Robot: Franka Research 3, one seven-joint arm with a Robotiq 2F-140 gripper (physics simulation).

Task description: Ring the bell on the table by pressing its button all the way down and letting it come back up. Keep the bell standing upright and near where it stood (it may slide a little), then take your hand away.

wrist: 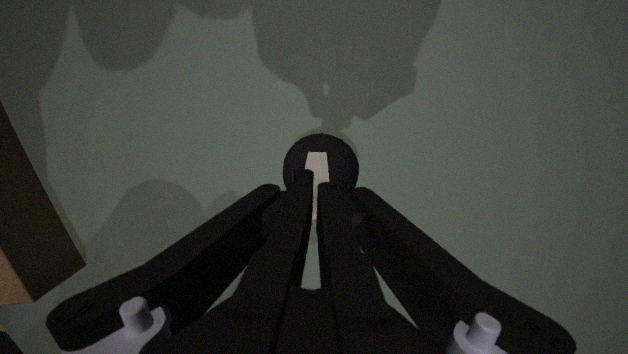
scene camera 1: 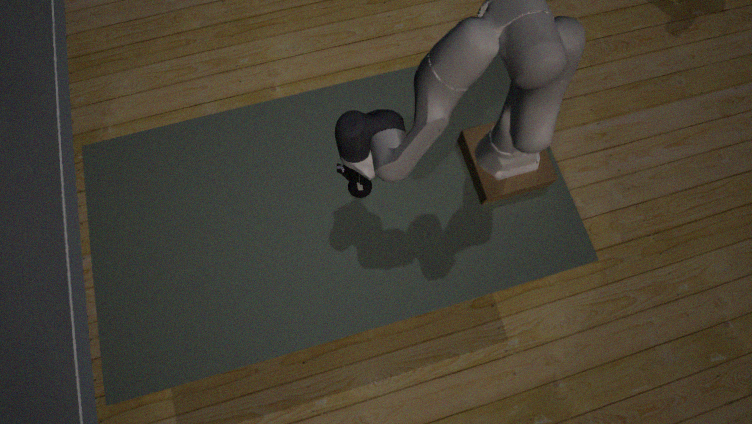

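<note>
The bell (scene camera 1: 365,192) (wrist: 345,157) is a small, dark, round shape on the grey-green table top (scene camera 1: 210,237) (wrist: 525,125). It looks upright. My gripper (scene camera 1: 360,185) (wrist: 316,167) points down over the bell and is shut, with no object between its fingers. In the wrist view the fingertips and a pale fingertip pad overlap the middle of the bell. They hide its button, so I cannot tell whether the tips touch it or how far down it is.
The robot's brown base block (scene camera 1: 518,184) (wrist: 40,210) stands on the right part of the table top in the scene view. Wooden planks (scene camera 1: 658,210) surround the table top, and a dark grey surface (scene camera 1: 31,210) runs along the left edge. Arm shadows fall near the bell.
</note>
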